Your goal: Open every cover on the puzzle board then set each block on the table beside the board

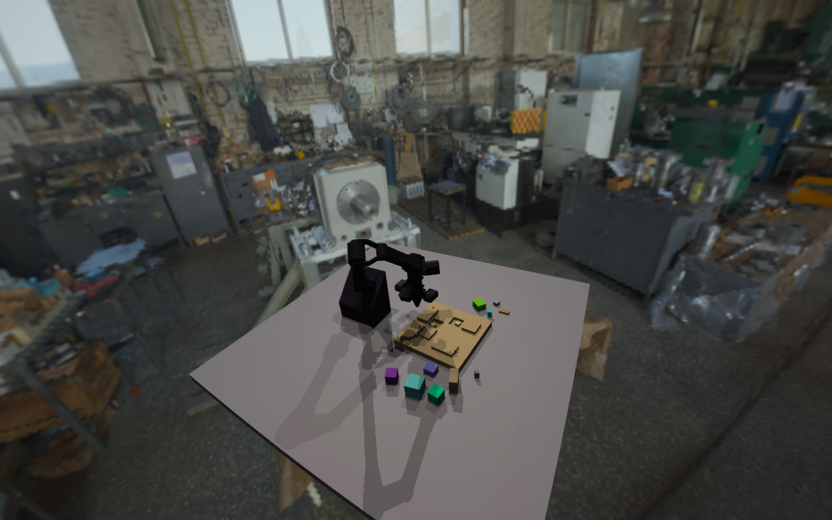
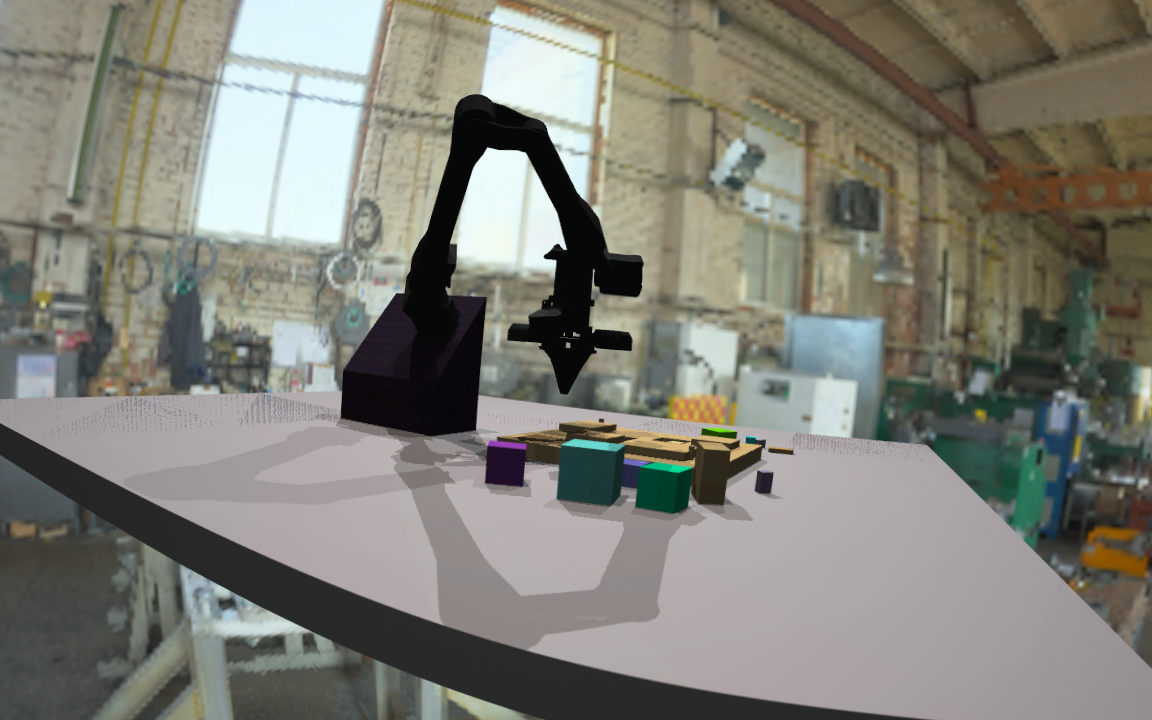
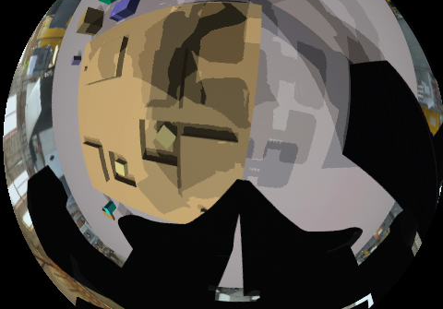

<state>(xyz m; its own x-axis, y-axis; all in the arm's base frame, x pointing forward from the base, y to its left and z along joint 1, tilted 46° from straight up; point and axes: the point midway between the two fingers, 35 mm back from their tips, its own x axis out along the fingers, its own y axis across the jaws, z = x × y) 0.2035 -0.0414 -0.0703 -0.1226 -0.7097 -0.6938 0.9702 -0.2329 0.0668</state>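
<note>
My gripper tip is 130 mm short of the tan puzzle board, 50 mm to the left of it and 60 mm above it. The rest, counted from my gripper tip: lime block: 230 mm ahead, 170 mm to the left, 60 mm below; then small teal block: 290 mm ahead, 120 mm to the left, 60 mm below; then violet block: 150 mm ahead, 250 mm to the right, 60 mm below.
</note>
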